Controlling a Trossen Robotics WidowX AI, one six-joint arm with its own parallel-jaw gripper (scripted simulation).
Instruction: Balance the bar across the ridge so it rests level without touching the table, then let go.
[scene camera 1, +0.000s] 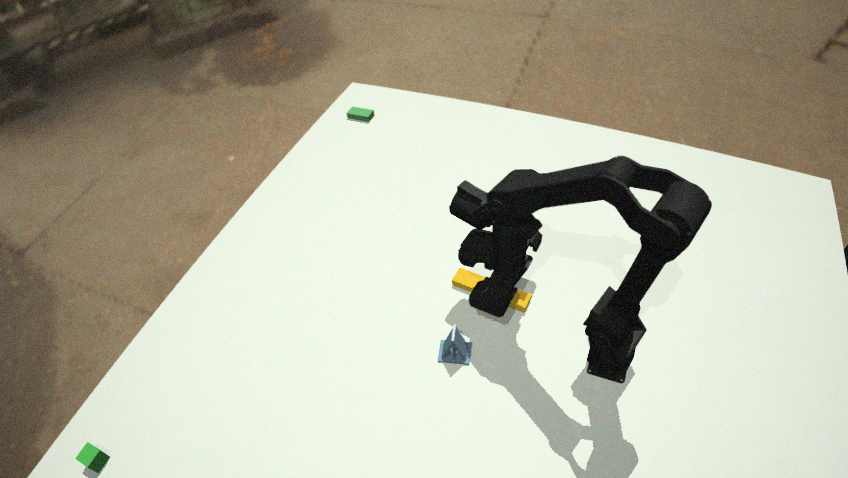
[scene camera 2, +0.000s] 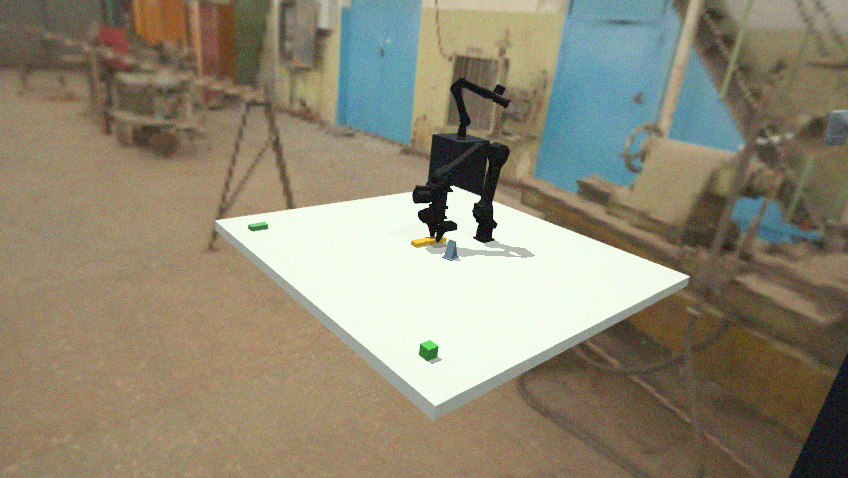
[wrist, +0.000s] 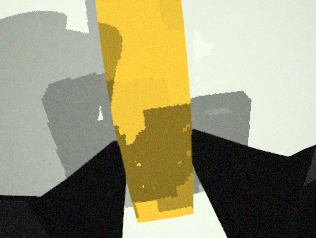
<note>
I see my gripper (scene camera 1: 505, 295) and a yellow bar (scene camera 1: 463, 279).
The yellow bar also shows in the wrist view (wrist: 146, 67). My gripper also shows in scene camera 2 (scene camera 2: 434, 240) and in the wrist view (wrist: 154, 144).
</note>
